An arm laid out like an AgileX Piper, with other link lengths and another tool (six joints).
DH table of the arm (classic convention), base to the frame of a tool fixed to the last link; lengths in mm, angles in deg. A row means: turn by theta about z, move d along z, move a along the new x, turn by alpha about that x. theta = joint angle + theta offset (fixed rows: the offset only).
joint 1: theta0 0, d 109.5, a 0, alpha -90
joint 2: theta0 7.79, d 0, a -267.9, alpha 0
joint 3: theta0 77.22, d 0, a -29.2, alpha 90
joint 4: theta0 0, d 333.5, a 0, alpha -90
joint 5: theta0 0, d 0, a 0, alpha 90
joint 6: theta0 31.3, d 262, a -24.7, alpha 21.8
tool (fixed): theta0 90, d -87.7, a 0, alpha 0
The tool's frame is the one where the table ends.
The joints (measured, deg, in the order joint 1, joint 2, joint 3, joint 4, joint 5, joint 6), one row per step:
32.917, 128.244, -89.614, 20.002, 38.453, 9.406
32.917, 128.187, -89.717, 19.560, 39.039, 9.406
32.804, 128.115, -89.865, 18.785, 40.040, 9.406
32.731, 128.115, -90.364, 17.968, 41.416, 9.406
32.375, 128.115, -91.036, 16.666, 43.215, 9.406
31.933, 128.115, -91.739, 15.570, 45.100, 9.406
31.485, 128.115, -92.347, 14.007, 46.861, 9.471
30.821, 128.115, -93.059, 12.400, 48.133, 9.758
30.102, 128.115, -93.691, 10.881, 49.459, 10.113
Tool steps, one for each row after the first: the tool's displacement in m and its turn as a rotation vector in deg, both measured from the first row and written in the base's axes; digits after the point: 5 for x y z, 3 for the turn. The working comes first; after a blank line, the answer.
Tool pose at each row, in the base's axes (x y z in m, rotation vector in deg; the steps are taken from these numbers as rounded here):
0.47125, 0.34767, -0.01798, 148.873, 100.868, 2.451
0.47038, 0.34711, -0.01779, 148.312, 101.271, 1.827
0.46941, 0.34501, -0.01792, 147.428, 101.793, 0.673
0.46868, 0.34376, -0.01693, 146.421, 102.507, -0.601
0.46953, 0.33952, -0.01559, 145.060, 103.078, -2.261
0.47071, 0.33464, -0.01399, 144.013, 103.458, -4.007
0.47216, 0.32852, -0.01304, 142.521, 103.686, -5.776
0.47684, 0.32091, -0.01074, 141.483, 103.137, -6.763
0.48125, 0.31243, -0.00894, 140.679, 102.398, -7.986

-0.00087, -0.00056, 0.00019, -0.430, 0.188, 0.410
-0.00184, -0.00266, 0.00006, -1.214, 0.545, 0.997
-0.00257, -0.00391, 0.00105, -2.028, 0.980, 1.734
-0.00172, -0.00815, 0.00239, -3.276, 1.429, 2.525
-0.00054, -0.01303, 0.00399, -4.415, 2.026, 3.107
0.00091, -0.01915, 0.00494, -5.927, 2.409, 3.777
0.00559, -0.02676, 0.00724, -7.237, 2.330, 3.868
0.01000, -0.03524, 0.00904, -8.557, 2.437, 3.770

